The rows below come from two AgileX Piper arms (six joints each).
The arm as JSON. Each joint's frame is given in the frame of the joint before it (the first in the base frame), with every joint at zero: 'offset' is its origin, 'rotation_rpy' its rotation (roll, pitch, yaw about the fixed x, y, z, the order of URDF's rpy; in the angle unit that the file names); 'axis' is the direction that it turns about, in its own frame. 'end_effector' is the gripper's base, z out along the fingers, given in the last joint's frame.
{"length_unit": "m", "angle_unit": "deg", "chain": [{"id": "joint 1", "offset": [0.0, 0.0, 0.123], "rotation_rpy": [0.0, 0.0, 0.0], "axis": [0.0, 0.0, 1.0]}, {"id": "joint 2", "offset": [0.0, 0.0, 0.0], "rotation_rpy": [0.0, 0.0, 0.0], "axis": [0.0, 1.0, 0.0]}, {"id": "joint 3", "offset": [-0.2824, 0.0, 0.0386], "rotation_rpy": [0.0, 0.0, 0.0], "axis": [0.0, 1.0, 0.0]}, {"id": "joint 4", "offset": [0.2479, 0.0, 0.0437], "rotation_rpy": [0.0, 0.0, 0.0], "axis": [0.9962, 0.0, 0.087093]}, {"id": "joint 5", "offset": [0.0, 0.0, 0.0], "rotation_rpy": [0.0, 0.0, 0.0], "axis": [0.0, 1.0, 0.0]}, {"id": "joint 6", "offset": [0.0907, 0.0, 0.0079], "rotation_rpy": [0.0, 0.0, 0.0], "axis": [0.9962, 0.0, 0.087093]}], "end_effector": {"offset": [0.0, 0.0, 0.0], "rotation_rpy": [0.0, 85.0, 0.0]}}
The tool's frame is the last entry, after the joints.
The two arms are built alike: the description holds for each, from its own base.
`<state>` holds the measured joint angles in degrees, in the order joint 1, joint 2, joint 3, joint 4, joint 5, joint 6, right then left.
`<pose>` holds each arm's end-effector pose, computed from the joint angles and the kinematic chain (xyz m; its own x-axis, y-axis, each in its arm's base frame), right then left.
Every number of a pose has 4 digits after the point.
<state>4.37 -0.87 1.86 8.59 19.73 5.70 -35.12 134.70 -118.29 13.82 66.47 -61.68</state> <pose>0.0528 0.0086 0.1724 -0.2887 0.2167 -0.9326 -0.0573 0.9684 0.2428 0.4170 -0.2689 0.1818 -0.8783 -0.3720 -0.3004 -0.3707 0.9266 -0.0637</pose>
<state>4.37 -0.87 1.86 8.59 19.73 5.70 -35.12 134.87 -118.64 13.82 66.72 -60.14</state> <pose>0.0528 0.0086 0.1724 -0.2887 0.2167 -0.9326 -0.0573 0.9684 0.2428 0.4174 -0.2692 0.1819 -0.8878 -0.3477 -0.3016 -0.3480 0.9359 -0.0546</pose>
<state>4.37 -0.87 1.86 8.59 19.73 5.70 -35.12 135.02 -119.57 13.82 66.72 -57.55</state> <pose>0.0528 0.0086 0.1724 -0.2887 0.2167 -0.9326 -0.0573 0.9684 0.2428 0.4190 -0.2703 0.1850 -0.8992 -0.3074 -0.3114 -0.3070 0.9503 -0.0518</pose>
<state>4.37 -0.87 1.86 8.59 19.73 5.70 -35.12 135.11 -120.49 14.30 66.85 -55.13</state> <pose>0.0528 0.0086 0.1724 -0.2887 0.2167 -0.9326 -0.0573 0.9684 0.2428 0.4208 -0.2707 0.1887 -0.9068 -0.2663 -0.3267 -0.2673 0.9627 -0.0428</pose>
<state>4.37 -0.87 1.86 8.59 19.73 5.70 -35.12 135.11 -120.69 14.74 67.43 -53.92</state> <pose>0.0528 0.0086 0.1724 -0.2887 0.2167 -0.9326 -0.0573 0.9684 0.2428 0.4208 -0.2698 0.1896 -0.9122 -0.2437 -0.3295 -0.2493 0.9681 -0.0259</pose>
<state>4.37 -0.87 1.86 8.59 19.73 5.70 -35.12 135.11 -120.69 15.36 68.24 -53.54</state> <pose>0.0528 0.0086 0.1724 -0.2887 0.2167 -0.9326 -0.0573 0.9684 0.2428 0.4204 -0.2683 0.1896 -0.9149 -0.2333 -0.3294 -0.2451 0.9695 -0.0060</pose>
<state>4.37 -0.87 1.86 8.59 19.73 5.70 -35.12 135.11 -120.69 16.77 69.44 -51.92</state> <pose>0.0528 0.0086 0.1724 -0.2887 0.2167 -0.9326 -0.0573 0.9684 0.2428 0.4202 -0.2655 0.1898 -0.9218 -0.1967 -0.3341 -0.2207 0.9747 0.0351</pose>
